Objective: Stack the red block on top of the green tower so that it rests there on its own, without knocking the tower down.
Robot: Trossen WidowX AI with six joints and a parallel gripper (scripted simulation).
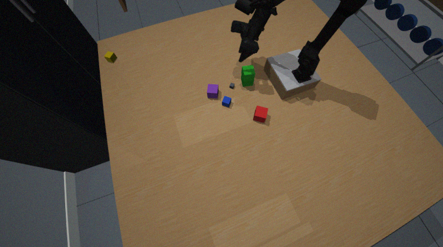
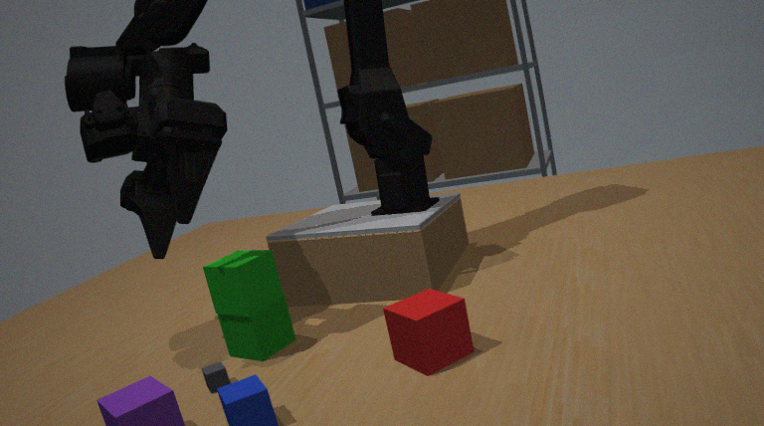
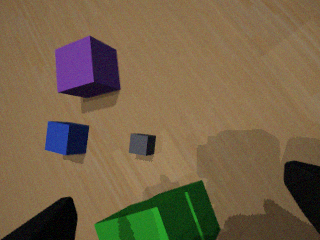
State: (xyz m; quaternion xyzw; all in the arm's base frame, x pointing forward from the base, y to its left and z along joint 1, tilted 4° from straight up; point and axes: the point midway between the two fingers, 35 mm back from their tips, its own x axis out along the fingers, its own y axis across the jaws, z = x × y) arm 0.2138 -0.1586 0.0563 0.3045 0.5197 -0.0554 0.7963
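Right now my gripper tip is 230 mm to the right of the red block and 100 mm above it. Also, from my gripper tip: purple block 140 mm ahead, 60 mm to the left, 100 mm below; blue block 110 mm ahead, 130 mm to the left, 100 mm below; small grey cube 50 mm ahead, 60 mm to the left, 110 mm below.
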